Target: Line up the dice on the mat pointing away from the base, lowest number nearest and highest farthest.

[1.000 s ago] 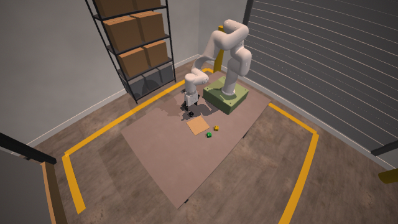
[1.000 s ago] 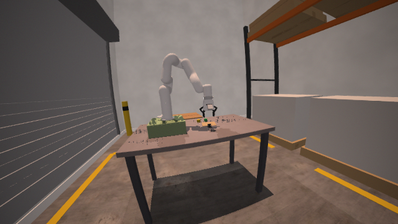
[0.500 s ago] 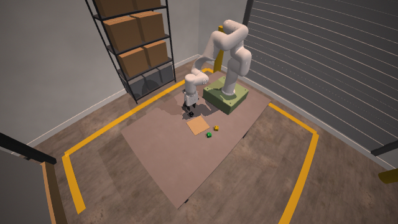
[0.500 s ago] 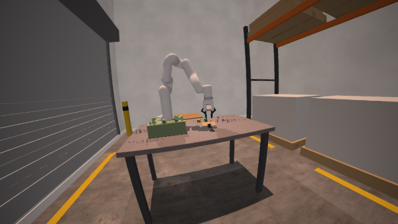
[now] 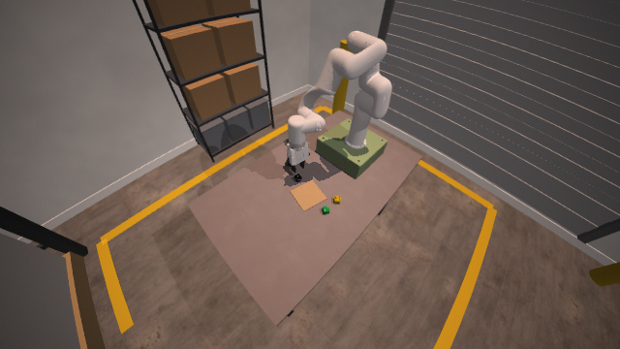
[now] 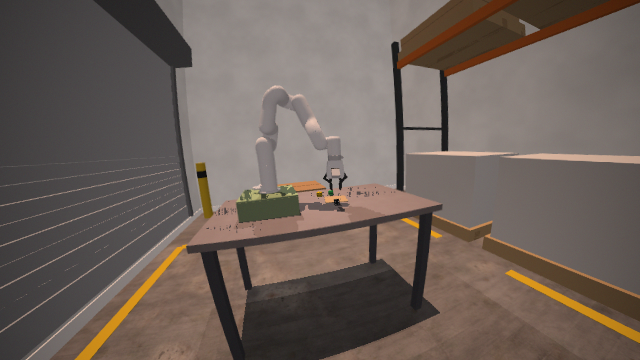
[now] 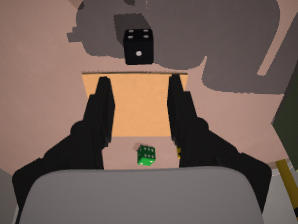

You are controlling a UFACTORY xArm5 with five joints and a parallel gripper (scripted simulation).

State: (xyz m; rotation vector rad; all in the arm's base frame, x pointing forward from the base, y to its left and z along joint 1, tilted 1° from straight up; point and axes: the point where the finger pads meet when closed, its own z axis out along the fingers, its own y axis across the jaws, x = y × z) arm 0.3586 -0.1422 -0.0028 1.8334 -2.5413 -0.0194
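The black die lies 90 mm below my hand. From my hand the other things lie so: green die (230 mm to the left, 90 mm below, 80 mm ahead); orange mat (110 mm to the left, 110 mm below, 50 mm ahead); yellow die (240 mm to the left, 90 mm below, 10 mm behind).
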